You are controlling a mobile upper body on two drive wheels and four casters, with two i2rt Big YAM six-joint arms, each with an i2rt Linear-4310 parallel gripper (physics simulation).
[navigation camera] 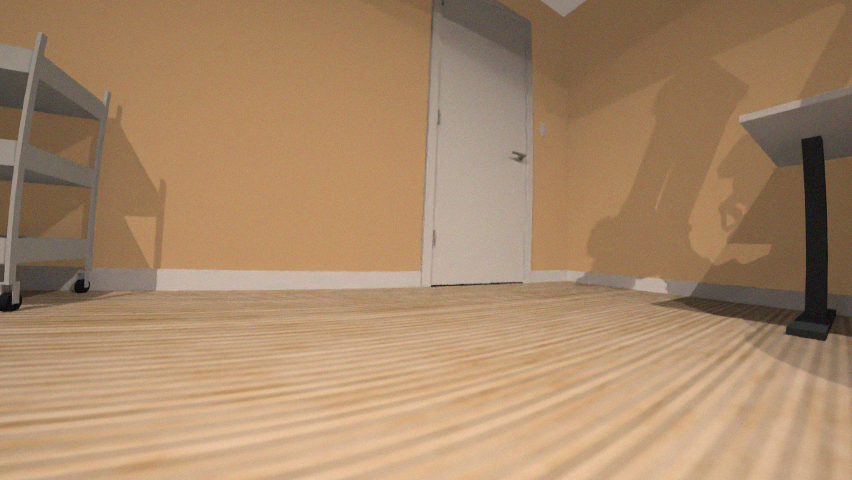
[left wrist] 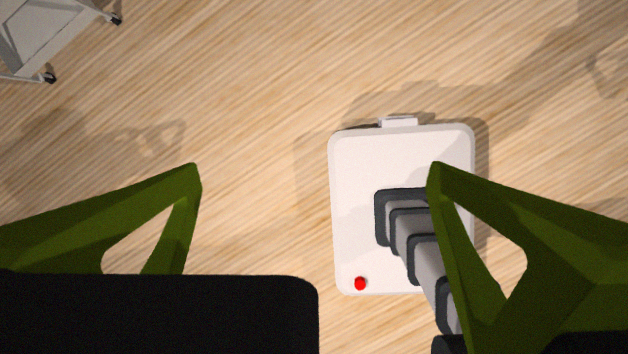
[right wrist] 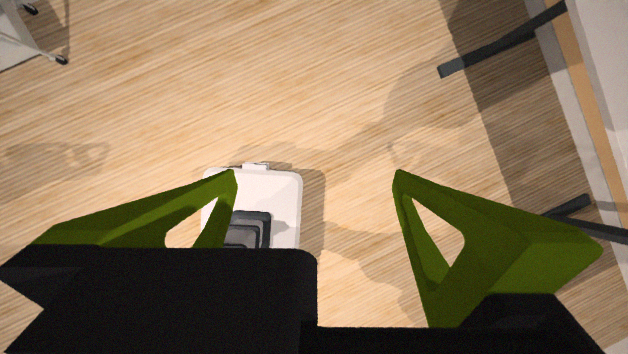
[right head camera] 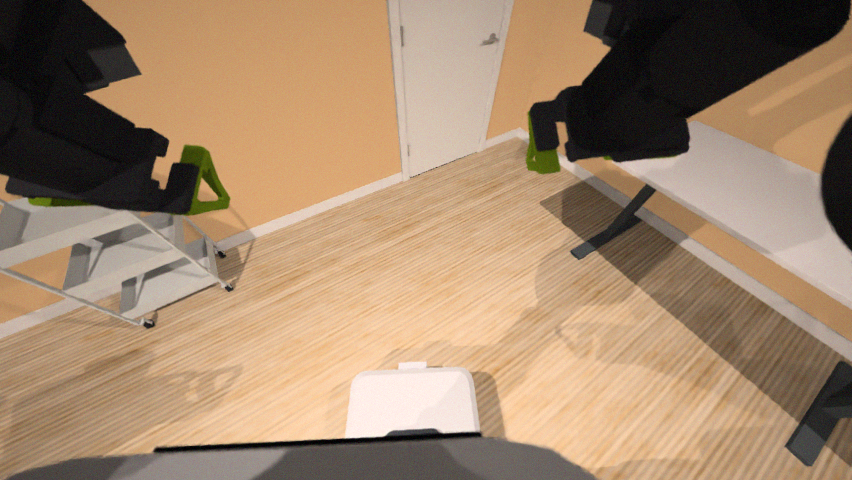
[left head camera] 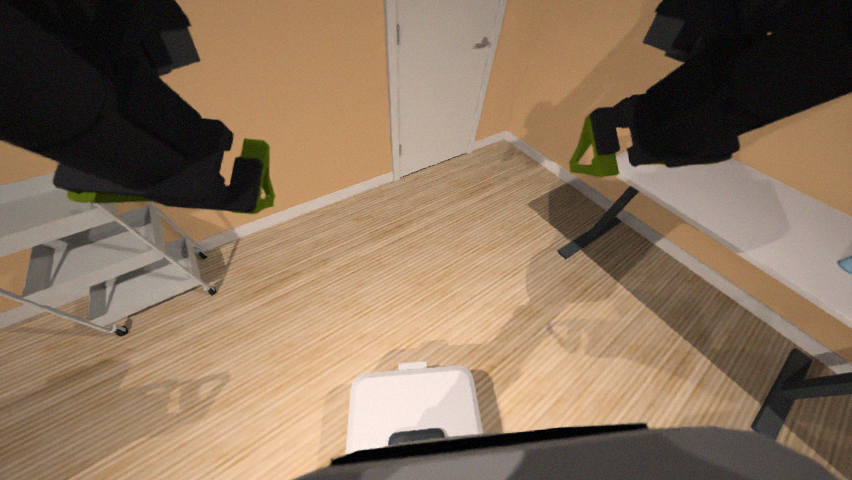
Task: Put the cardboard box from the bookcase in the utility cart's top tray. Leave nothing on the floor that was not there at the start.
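Places are measured from the left arm's base along level axes (x ahead, y left, z up), in metres.
Where they show: left gripper, fingertip midpoint: (left wrist: 313, 175) (right head camera: 186, 200) (left head camera: 226, 197); right gripper, fingertip midpoint: (right wrist: 314, 178) (right head camera: 565, 159) (left head camera: 605, 163).
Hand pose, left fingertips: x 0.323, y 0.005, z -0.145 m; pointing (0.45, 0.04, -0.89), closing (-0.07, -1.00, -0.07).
Note:
After its pixels a point has its place.
The utility cart (left head camera: 35, 231) {y 1.074, x 0.762, z -0.697 m} (right head camera: 65, 239) {y 1.103, x 0.744, z -0.718 m} (navigation camera: 71, 89) {y 0.991, x 0.987, z -0.717 m}, light grey with three trays and black casters, stands at the left by the wall; its lower part shows at the top left of the left wrist view. Part of its top tray is cut off and behind my left arm. The cardboard box and the bookcase do not show in any view. My left gripper (left wrist: 313, 175) {y 0.005, x 0.323, z -0.145 m} is open with its green fingers wide apart and no object between them. My right gripper (right wrist: 314, 178) {y -0.459, x 0.358, z -0.125 m} is also open, with no object between its fingers. Both hang high above the floor.
A white desk (left head camera: 709, 205) {y -1.621, x 0.816, z -0.690 m} (right head camera: 733, 184) {y -1.708, x 0.929, z -0.690 m} with dark legs stands at the right; a light blue thing (left head camera: 846, 264) {y -1.919, x 0.467, z -0.669 m} shows at its edge. A white door (left head camera: 447, 89) {y -0.572, x 2.104, z -0.752 m} (navigation camera: 479, 149) {y -0.489, x 2.058, z -0.515 m} is in the far wall. My white base (left head camera: 417, 399) {y -0.237, x 0.205, z -1.150 m} (left wrist: 355, 165) {y -0.061, x 0.196, z -1.150 m} is below.

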